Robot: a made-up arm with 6 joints.
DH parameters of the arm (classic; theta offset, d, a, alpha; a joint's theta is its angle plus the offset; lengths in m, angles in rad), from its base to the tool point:
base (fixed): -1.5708 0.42 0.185 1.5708
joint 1: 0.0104 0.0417 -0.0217 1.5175
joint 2: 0 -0.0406 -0.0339 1.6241
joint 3: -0.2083 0 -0.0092 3.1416
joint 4: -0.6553 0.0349 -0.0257 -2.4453
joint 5: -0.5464 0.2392 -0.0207 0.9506
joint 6: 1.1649 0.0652 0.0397 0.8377
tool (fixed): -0.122 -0.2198 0 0
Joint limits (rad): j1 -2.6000..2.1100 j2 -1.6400..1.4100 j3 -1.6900..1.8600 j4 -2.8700..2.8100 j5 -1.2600..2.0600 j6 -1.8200..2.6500
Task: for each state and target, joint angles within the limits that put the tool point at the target. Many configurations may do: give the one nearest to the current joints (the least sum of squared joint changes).
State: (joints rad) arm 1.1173 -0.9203 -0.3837 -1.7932 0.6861 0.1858
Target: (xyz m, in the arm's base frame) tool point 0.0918 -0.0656 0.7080
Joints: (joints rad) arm 0.1706 -0.7432 -0.6742 -1.4707 1.1615 0.3197
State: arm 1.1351 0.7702 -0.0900 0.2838 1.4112 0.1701
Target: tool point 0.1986 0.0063 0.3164
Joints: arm 1.1831 0.9016 -0.2710 0.4119 1.2224 0.8747
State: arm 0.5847 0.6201 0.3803 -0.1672 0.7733 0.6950
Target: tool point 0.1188 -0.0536 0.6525
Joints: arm 0.4723 0.6940 0.3998 -0.2041 0.5927 0.7409
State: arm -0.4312 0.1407 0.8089 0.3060 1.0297 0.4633
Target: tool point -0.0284 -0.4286 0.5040
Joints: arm -0.6184 0.1554 1.2094 -0.1186 1.2708 0.8234
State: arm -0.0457 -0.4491 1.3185 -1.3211 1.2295 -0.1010
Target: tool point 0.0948 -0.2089 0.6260
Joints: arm 0.6100 -0.3310 0.8141 -0.8585 1.0341 0.7586
